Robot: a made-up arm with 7 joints.
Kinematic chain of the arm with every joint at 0, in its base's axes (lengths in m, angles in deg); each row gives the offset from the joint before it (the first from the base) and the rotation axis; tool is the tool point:
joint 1: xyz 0 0 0 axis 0 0.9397 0.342
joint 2: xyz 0 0 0 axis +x
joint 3: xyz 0 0 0 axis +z
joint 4: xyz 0.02 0 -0.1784 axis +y
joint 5: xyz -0.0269 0 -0.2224 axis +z
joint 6: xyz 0 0 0 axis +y
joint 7: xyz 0 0 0 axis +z
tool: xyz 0 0 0
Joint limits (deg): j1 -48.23..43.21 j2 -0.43..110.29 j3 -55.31..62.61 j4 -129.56..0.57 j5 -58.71..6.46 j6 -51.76..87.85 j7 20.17..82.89
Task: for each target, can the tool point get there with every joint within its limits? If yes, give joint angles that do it. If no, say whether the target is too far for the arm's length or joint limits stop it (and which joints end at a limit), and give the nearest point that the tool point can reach.
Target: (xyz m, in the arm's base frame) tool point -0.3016 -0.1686 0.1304
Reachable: no: joint limits stop it (at a limit: joint 1, joint 2, joint 3, joint 4) | nearest point -0.0744 -0.0136 0.2027 | short by 0.284 m
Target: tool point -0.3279 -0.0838 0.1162
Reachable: no: joint limits stop it (at a limit: joint 1, joint 2, joint 3, joint 4) | nearest point -0.0744 -0.0136 0.2027 | short by 0.277 m
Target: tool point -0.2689 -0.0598 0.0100
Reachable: no: joint limits stop it (at a limit: joint 1, joint 2, joint 3, joint 4) | nearest point -0.0744 -0.0136 0.2027 | short by 0.278 m
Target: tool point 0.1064 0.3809 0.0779
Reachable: yes | joints -29.07 97.15 -11.65 -18.92 -23.29 -4.37 71.83
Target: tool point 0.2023 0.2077 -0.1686
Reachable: yes | joints 4.52 72.57 -21.23 -81.33 -5.96 -36.34 36.18
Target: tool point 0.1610 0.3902 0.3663
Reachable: no: too far | nearest point 0.0962 0.2905 0.2398 | short by 0.174 m
